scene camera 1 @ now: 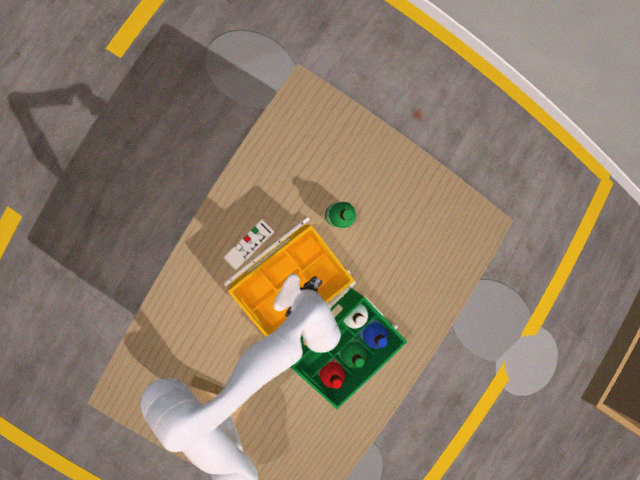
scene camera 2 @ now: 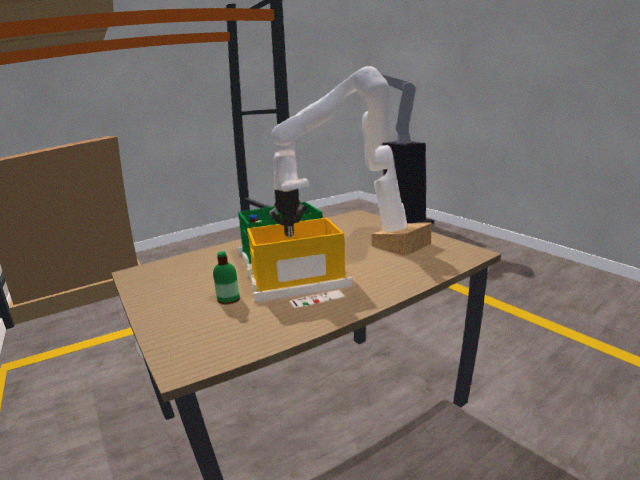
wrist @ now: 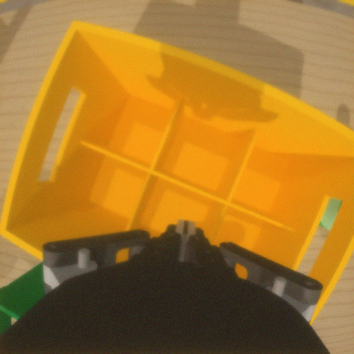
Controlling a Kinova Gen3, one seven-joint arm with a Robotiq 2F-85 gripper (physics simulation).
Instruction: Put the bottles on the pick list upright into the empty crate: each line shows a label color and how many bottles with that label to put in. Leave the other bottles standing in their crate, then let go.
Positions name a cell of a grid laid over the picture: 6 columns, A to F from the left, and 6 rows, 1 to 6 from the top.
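You can see the gripper (scene camera 2: C3) in scene camera 2, and the wrist view has the gripper too (wrist: D4). There's also a green bottle (scene camera 2: C4).
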